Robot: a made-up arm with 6 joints.
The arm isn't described. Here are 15 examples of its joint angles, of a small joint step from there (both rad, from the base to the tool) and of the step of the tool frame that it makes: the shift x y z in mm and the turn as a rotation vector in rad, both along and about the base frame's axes.
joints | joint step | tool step
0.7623 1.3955 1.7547 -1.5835 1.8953 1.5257 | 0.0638 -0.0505 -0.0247 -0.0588 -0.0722 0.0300 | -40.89 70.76 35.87 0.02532 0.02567 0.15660
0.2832 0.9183 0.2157 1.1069 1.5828 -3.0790 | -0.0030 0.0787 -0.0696 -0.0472 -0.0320 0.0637 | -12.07 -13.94 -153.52 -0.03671 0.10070 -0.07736
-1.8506 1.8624 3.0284 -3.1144 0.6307 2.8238 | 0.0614 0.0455 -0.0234 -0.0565 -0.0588 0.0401 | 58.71 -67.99 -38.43 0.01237 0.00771 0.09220
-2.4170 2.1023 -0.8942 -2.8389 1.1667 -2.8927 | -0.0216 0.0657 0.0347 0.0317 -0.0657 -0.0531 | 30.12 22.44 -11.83 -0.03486 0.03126 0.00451
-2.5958 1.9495 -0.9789 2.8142 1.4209 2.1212 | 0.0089 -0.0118 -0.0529 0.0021 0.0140 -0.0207 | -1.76 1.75 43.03 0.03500 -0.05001 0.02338
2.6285 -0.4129 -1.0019 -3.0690 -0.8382 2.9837 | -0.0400 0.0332 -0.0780 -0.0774 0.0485 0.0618 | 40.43 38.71 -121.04 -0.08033 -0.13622 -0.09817
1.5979 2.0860 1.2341 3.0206 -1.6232 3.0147 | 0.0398 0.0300 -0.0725 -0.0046 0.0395 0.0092 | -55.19 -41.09 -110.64 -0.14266 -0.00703 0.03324
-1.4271 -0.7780 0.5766 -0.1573 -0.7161 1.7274 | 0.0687 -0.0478 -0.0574 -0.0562 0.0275 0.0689 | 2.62 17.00 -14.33 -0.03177 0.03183 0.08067
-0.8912 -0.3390 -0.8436 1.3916 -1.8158 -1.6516 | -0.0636 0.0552 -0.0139 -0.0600 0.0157 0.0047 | -40.99 -16.44 -56.75 0.09277 -0.00609 -0.08093
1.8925 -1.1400 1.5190 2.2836 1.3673 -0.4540 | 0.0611 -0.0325 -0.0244 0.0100 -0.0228 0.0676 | 78.06 0.11 -18.81 0.06506 0.03411 0.02651
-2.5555 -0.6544 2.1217 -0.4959 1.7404 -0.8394 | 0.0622 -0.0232 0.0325 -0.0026 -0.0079 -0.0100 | -41.97 53.62 -56.38 -0.02685 0.04651 0.05076
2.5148 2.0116 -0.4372 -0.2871 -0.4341 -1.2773 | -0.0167 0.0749 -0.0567 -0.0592 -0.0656 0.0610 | 79.34 -77.08 87.39 -0.12890 -0.13525 -0.05713
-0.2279 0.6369 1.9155 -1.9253 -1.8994 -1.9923 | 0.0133 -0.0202 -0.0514 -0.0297 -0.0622 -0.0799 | 3.04 -3.27 -5.65 -0.06134 0.09425 0.04051
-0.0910 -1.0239 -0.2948 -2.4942 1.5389 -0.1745 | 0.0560 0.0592 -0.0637 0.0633 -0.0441 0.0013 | 92.23 2.05 -40.99 -0.06180 0.09342 0.03925
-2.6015 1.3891 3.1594 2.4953 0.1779 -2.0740 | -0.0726 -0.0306 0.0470 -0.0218 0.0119 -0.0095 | 61.41 52.41 -15.29 -0.02094 0.06509 -0.04370
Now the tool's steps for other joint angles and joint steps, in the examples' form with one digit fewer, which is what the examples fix.
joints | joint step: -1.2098 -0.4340 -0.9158 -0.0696 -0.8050 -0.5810 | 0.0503 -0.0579 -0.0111 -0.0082 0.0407 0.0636
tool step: 39.9 13.2 32.6 -0.0895 -0.0207 0.1041
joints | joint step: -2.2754 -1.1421 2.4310 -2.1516 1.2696 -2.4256 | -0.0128 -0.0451 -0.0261 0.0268 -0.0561 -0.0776
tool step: 20.2 -0.2 -51.1 -0.0873 0.0688 -0.0191
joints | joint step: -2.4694 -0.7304 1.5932 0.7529 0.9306 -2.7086 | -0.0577 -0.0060 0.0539 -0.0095 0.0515 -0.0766
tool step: 57.5 -45.7 -71.5 0.0432 0.1011 -0.0767
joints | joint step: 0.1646 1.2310 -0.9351 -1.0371 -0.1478 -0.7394 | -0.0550 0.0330 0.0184 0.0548 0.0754 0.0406
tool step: 2.3 -26.6 -16.8 0.0072 -0.0286 0.0582
